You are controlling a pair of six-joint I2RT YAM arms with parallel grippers.
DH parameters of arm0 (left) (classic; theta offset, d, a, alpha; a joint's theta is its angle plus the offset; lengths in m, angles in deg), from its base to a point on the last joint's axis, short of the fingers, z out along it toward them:
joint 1: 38.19 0.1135 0.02 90
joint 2: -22.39 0 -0.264 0
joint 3: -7.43 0 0.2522 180
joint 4: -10.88 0 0.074 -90
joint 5: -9.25 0 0 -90
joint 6: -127.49 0.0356 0 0
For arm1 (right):
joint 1: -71.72 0.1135 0.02 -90
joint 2: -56.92 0 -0.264 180
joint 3: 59.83 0 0.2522 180
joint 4: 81.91 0 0.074 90
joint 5: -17.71 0 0 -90
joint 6: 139.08 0.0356 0 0
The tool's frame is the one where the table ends.
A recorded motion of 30 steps. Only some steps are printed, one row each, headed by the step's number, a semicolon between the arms.
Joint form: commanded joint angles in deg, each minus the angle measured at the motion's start. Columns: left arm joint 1, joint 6, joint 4, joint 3, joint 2, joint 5; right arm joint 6, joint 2, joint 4, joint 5, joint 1, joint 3.
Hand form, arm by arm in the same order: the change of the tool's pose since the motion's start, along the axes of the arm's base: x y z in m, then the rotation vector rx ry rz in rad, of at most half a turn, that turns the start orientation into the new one. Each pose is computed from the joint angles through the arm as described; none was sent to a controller.
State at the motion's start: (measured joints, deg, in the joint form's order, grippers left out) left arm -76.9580 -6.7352 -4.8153 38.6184 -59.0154 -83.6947; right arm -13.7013 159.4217 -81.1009 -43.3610 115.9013 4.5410
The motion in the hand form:
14: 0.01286 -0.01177 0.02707 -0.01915 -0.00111 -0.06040; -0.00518 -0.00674 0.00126 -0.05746 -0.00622 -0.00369
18: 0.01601 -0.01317 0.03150 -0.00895 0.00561 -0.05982; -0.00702 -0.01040 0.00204 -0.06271 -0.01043 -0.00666
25: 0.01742 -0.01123 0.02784 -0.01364 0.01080 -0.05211; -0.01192 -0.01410 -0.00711 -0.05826 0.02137 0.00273
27: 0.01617 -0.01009 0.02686 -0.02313 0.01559 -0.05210; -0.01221 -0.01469 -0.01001 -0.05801 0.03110 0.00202
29: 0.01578 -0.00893 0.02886 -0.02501 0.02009 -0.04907; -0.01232 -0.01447 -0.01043 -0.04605 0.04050 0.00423
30: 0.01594 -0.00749 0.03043 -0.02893 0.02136 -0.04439; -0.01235 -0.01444 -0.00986 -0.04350 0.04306 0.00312
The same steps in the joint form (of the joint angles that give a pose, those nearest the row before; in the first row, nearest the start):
14: 0.24 1.40 8.35 6.44 2.67 3.53; -2.12 -1.86 4.22 -1.83 -0.04 -0.67
18: 0.44 1.69 10.68 7.96 2.83 3.53; -2.47 -2.74 4.52 -2.06 -0.24 -1.45
25: 1.03 1.46 9.51 7.49 2.04 3.88; -1.63 -2.42 2.92 -0.71 -0.24 -3.47
27: 1.12 1.01 9.11 6.98 2.26 4.29; -1.30 -2.05 2.47 -0.44 -0.30 -3.80
29: 1.30 0.82 10.11 7.11 2.99 4.43; -0.67 -1.93 1.79 0.24 -0.33 -3.96
30: 1.61 0.65 10.62 7.15 3.54 4.59; -0.45 -2.02 1.79 0.33 -0.33 -3.95

